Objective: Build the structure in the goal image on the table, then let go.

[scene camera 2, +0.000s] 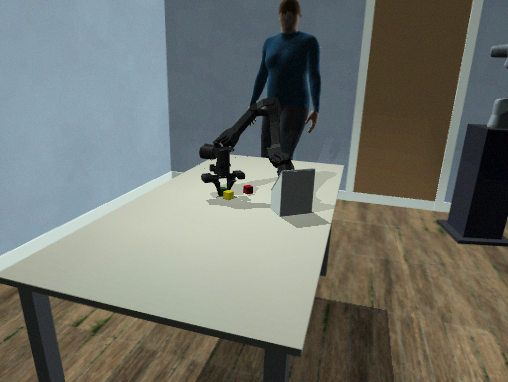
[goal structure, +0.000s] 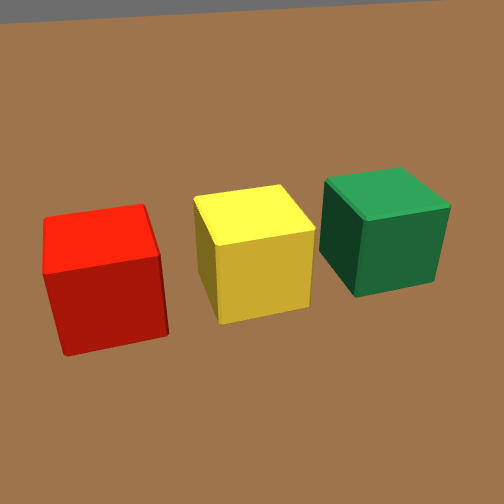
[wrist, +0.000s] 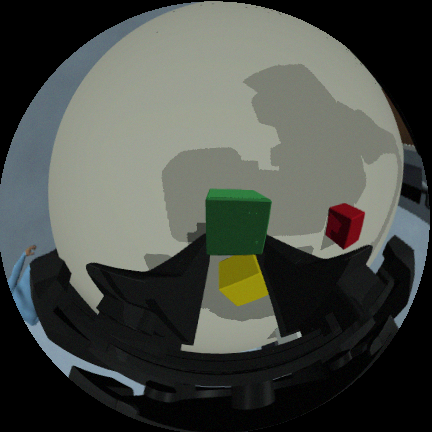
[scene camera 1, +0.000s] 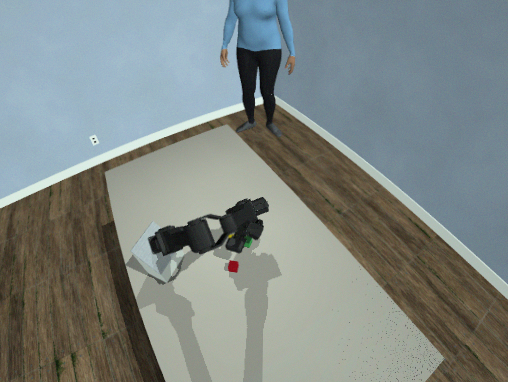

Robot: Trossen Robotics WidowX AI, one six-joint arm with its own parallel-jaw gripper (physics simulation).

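Observation:
My gripper points down and is shut on a green cube, with a fingertip at each side of it. The green cube is at table level or close to it; a gap under it cannot be made out. A yellow cube lies right beside the green cube, turned at an angle, and shows between the fingers in the wrist view. Whether the two cubes touch is unclear. A red cube lies apart on the table.
A grey-white angled panel block stands on the table by the arm's base, near the table edge. The arm reaches over from there. People stand beyond the table. The arm's shadows fall around the cubes.

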